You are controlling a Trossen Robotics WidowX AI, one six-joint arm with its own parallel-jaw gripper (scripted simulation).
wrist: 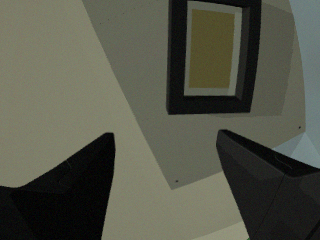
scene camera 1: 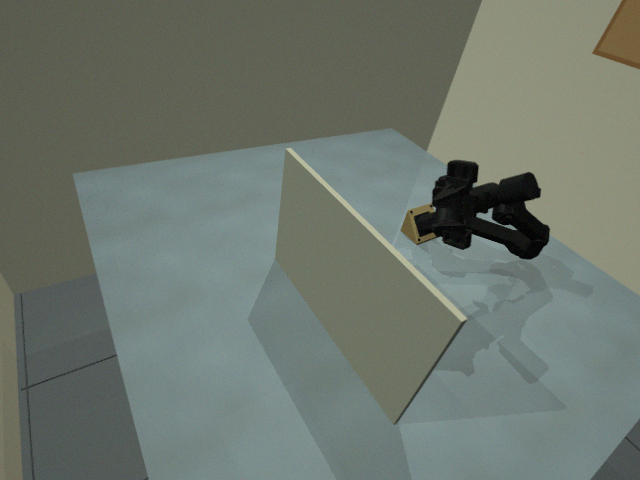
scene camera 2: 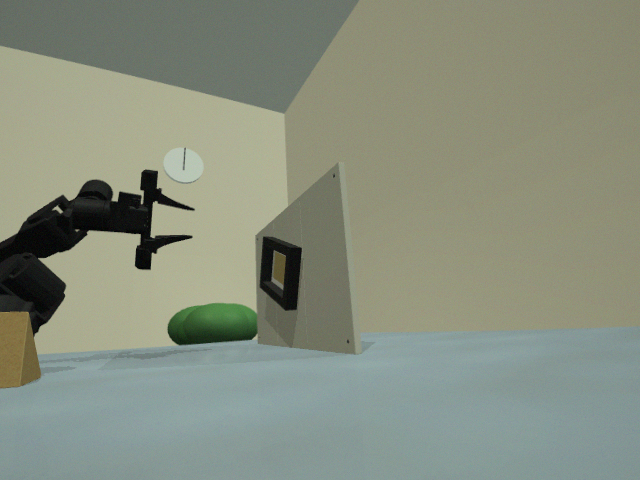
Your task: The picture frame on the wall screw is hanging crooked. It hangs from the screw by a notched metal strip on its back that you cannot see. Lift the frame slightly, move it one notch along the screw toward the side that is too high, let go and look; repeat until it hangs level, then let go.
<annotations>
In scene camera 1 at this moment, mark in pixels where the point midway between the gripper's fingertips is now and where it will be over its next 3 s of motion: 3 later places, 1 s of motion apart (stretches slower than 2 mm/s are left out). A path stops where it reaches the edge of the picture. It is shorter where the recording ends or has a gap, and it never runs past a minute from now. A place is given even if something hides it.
My gripper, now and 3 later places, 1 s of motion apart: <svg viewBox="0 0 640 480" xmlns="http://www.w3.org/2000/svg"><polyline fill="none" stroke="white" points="433,214 402,234 372,244 357,249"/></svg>
</annotations>
